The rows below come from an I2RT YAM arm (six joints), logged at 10 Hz.
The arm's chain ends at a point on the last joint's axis. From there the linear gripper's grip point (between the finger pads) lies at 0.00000 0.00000 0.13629 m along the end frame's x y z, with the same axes.
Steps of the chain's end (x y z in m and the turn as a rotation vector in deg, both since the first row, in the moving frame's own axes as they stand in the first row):
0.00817, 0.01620, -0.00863, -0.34, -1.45, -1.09
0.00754, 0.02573, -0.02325, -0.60, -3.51, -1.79
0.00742, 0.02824, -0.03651, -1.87, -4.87, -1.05
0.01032, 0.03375, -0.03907, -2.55, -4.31, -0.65
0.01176, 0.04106, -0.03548, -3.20, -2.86, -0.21
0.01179, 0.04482, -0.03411, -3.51, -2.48, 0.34
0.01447, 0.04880, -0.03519, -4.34, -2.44, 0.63
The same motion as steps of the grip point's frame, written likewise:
0.00473, 0.01704, -0.00868, -0.34, -1.45, -1.09
-0.00078, 0.02729, -0.02351, -0.60, -3.51, -1.79
-0.00411, 0.03279, -0.03707, -1.87, -4.87, -1.05
0.00012, 0.03987, -0.03959, -2.55, -4.31, -0.65
0.00498, 0.04868, -0.03586, -3.20, -2.86, -0.21
0.00587, 0.05314, -0.03449, -3.51, -2.48, 0.34
0.00862, 0.05908, -0.03570, -4.34, -2.44, 0.63

